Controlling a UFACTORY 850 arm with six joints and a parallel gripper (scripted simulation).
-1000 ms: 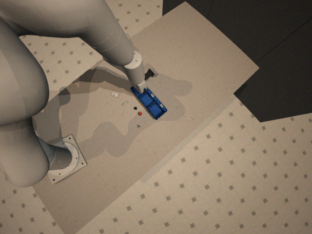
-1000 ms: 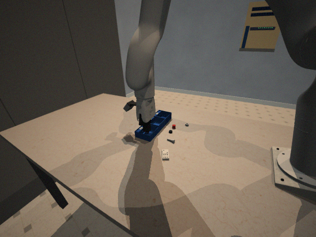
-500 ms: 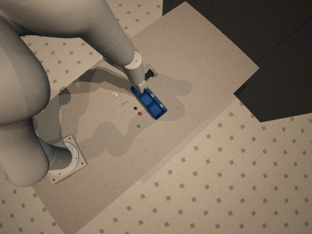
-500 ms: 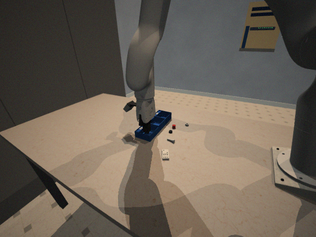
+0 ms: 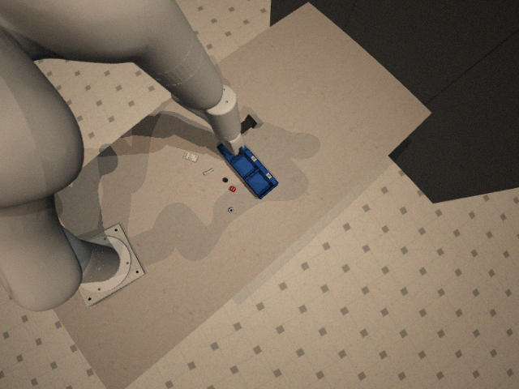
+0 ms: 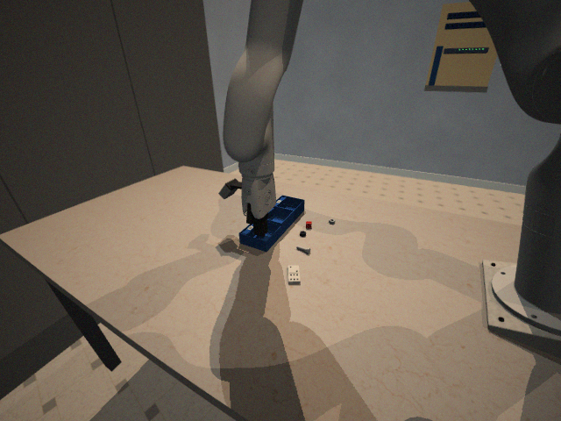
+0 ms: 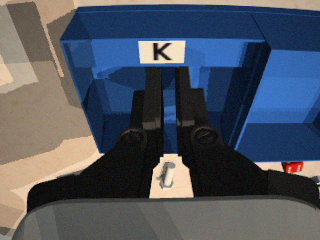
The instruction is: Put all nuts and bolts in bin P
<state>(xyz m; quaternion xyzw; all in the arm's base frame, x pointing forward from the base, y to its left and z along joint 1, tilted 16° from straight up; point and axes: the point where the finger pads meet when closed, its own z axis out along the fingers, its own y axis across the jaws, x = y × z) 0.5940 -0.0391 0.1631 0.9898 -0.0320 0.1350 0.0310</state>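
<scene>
Right now my hand is 10 cm past the black nut, 5 cm to the left of it and 3 cm above it. Round my hand: blue bin 1 cm behind, 8 cm to the right, 2 cm below; red die 11 cm behind, 10 cm to the right, 3 cm below; grey bolt 13 cm behind, 2 cm to the left, 3 cm below.
</scene>
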